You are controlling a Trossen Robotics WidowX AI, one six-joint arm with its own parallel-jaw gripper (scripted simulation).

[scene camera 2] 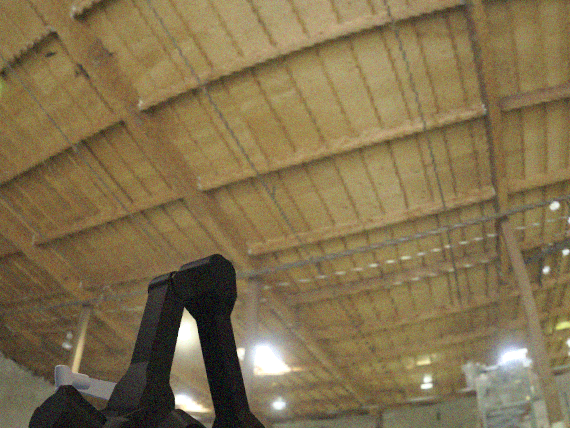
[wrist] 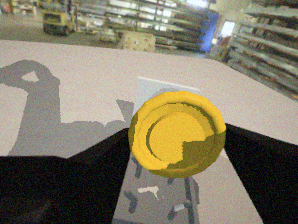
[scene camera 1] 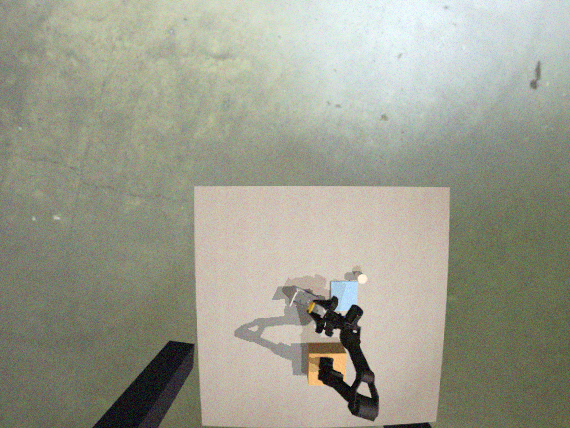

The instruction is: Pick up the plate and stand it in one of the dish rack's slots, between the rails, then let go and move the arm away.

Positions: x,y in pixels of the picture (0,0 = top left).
Labels:
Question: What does my gripper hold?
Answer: A yellow plate.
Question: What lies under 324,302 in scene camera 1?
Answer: My gripper.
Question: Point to a yellow plate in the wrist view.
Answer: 178,134

